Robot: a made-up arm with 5 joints.
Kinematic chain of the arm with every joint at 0, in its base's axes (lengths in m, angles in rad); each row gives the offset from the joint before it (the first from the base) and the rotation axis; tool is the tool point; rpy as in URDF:
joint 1: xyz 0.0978 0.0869 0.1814 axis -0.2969 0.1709 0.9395
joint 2: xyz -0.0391 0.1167 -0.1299 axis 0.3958 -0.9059 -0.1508
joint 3: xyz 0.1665 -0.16 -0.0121 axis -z
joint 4: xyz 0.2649 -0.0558 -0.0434 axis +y
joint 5: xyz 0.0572 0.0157 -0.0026 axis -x
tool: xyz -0.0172 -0.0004 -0.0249 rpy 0 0 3.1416
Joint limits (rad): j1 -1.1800..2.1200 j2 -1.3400..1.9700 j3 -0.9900..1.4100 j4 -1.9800..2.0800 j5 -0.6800..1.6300
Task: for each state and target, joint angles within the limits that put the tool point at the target. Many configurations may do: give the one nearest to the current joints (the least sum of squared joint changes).
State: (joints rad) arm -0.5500 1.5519 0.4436 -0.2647 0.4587
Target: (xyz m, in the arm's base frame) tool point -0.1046 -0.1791 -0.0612
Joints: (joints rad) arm -1.1800 1.9554 0.9636 0.5632 0.3604
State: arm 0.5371 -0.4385 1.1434 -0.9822 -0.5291
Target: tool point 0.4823 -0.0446 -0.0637
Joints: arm 0.6460 -0.6796 0.9481 -1.1105 -0.6305
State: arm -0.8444 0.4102 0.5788 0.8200 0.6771
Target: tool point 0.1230 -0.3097 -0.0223
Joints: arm -1.0510 0.4484 0.5083 0.5569 0.7509
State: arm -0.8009 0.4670 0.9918 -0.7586 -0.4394
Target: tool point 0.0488 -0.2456 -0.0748
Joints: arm -0.5416 1.1253 1.4100 -1.2488 -0.2162
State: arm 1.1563 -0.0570 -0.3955 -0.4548 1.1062
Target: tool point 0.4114 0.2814 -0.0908
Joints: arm 0.6801 -0.1622 -0.3668 -1.2012 1.5838
